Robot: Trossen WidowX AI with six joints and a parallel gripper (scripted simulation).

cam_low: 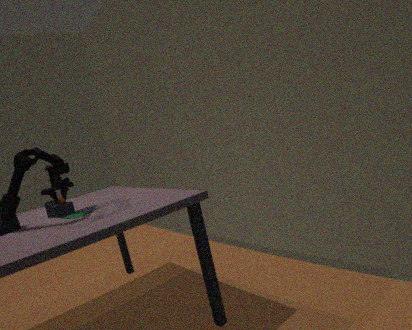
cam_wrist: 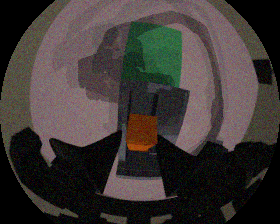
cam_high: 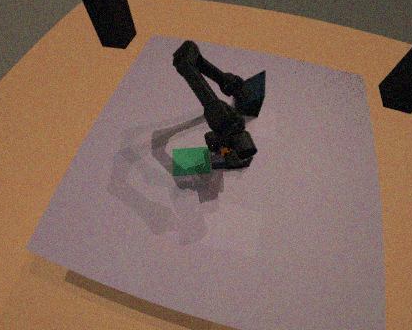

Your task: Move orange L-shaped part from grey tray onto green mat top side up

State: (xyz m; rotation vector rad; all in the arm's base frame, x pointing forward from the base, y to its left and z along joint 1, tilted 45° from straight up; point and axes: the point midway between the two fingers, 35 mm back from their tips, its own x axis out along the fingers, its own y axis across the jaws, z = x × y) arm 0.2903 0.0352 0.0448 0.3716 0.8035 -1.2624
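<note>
My gripper tip is 14 cm to the left of the green mat, 8 cm above it and 3 cm short of it. From my gripper tip the other things lie so: orange L-shaped part (3 cm below, 3 cm behind, 2 cm to the left).
</note>
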